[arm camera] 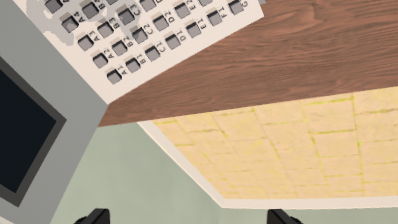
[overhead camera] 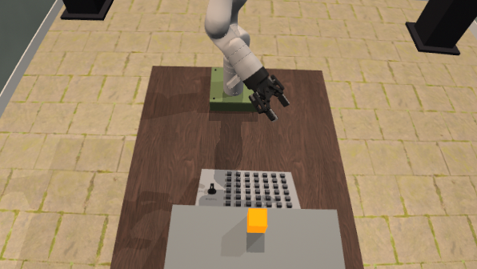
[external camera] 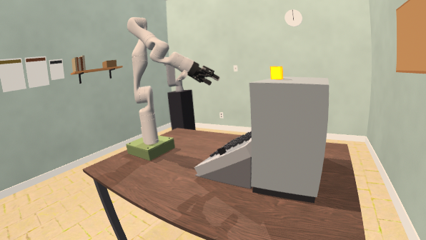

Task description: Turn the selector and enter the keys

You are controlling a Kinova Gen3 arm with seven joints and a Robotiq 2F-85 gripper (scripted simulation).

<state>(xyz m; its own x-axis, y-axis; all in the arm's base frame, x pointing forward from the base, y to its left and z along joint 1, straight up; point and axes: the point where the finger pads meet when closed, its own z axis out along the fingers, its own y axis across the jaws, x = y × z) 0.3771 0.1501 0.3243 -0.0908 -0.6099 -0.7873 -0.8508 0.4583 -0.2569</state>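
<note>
The D4 key is 280 mm below my hand, 140 mm ahead of it and 40 mm to the right of it. From my hand the other things lie so: D3 key 280 mm below, 140 mm ahead, 10 mm to the right; then C3 key 260 mm below, 170 mm ahead, 10 mm to the right; then E3 key 290 mm below, 110 mm ahead, 10 mm to the right.
</note>
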